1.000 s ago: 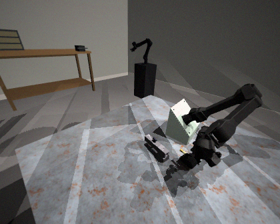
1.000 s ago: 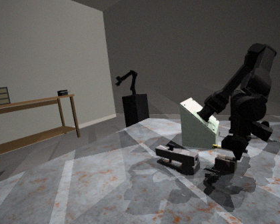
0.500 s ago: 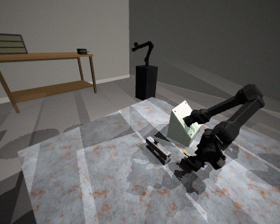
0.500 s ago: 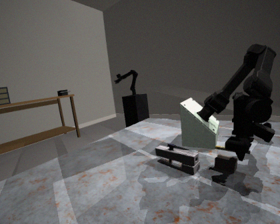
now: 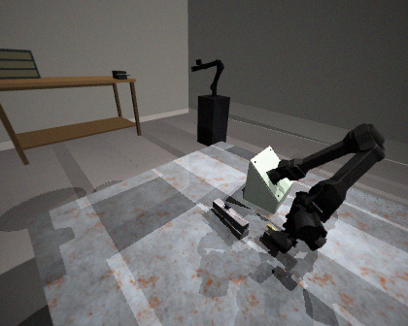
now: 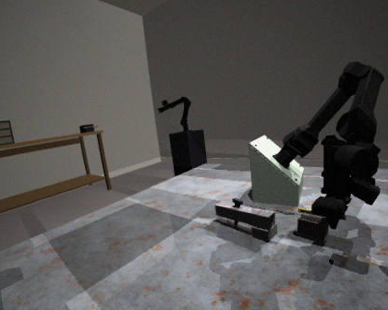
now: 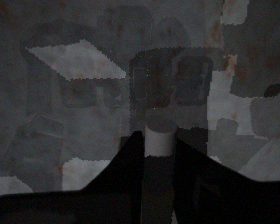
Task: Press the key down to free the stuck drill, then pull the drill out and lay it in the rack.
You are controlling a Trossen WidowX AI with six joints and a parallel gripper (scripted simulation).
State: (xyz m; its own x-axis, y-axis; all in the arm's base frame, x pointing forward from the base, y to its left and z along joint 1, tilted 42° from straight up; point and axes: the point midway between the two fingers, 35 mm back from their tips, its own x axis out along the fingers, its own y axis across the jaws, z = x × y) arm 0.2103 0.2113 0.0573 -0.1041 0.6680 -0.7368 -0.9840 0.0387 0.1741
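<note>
The rack is 10 mm behind my gripper tip, 50 mm to the right of it and 10 mm below it. From my gripper tip the other things lie so: dark key 40 mm ahead, 250 mm to the right, 20 mm above; drill 10 mm behind, 40 mm to the right, 30 mm above.
</note>
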